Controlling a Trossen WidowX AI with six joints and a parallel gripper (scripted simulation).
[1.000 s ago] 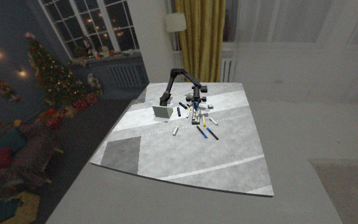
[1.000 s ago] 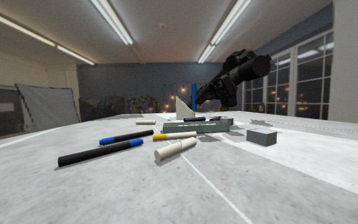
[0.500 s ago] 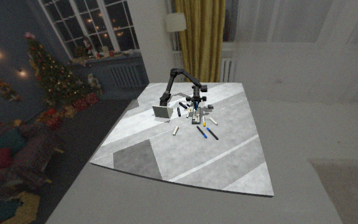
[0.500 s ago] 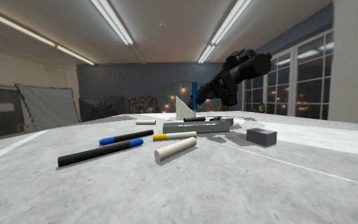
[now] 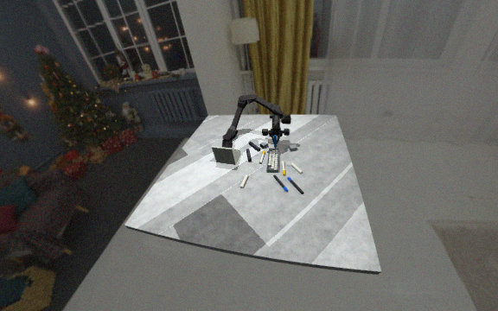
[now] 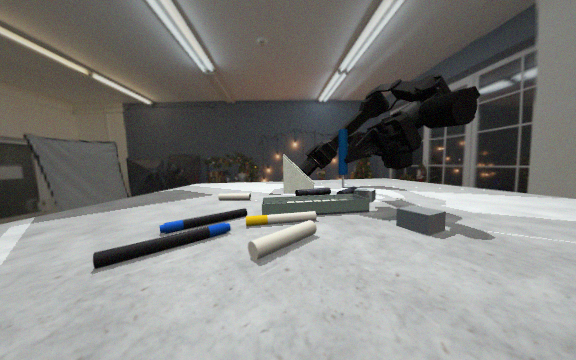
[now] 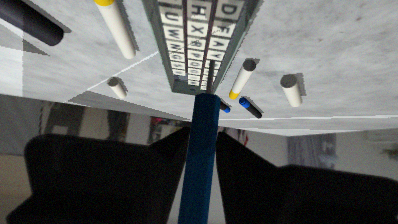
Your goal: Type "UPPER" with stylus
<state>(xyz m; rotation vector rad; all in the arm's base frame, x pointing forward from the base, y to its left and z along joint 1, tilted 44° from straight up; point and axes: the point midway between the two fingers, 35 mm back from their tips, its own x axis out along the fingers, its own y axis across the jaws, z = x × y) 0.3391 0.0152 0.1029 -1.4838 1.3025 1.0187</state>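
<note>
The grey block lies 11 cm ahead of my gripper tip, 9 cm below it and 8 cm to the left of it. The rest, counted from my gripper tip: thin metal tip: 5 cm below; blue stylus: 1 cm below.
</note>
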